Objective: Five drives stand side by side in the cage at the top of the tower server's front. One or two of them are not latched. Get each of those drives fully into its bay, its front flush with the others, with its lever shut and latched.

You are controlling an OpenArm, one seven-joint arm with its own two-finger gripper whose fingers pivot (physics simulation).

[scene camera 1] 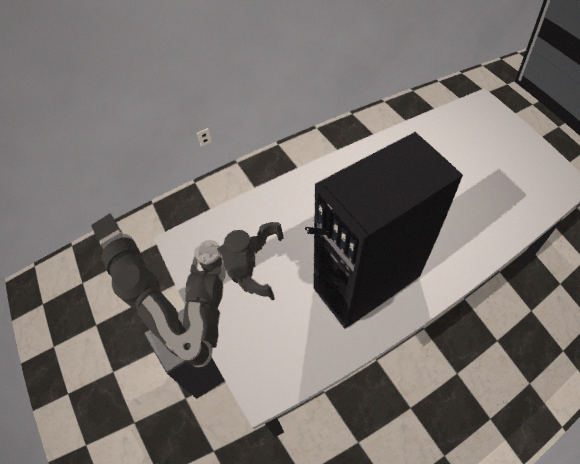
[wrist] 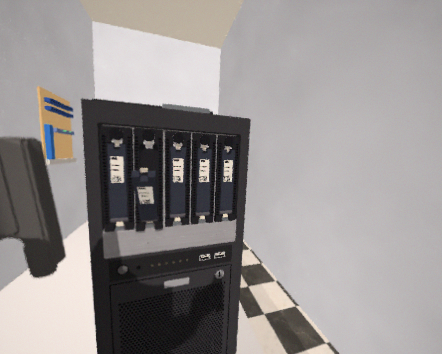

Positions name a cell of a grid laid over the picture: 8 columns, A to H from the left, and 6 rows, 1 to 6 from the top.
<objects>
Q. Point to a black tower server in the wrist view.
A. D5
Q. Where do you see a dark grey block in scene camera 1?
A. C5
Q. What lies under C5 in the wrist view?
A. A drive cage.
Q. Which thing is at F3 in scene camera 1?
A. A black tower server.
</objects>
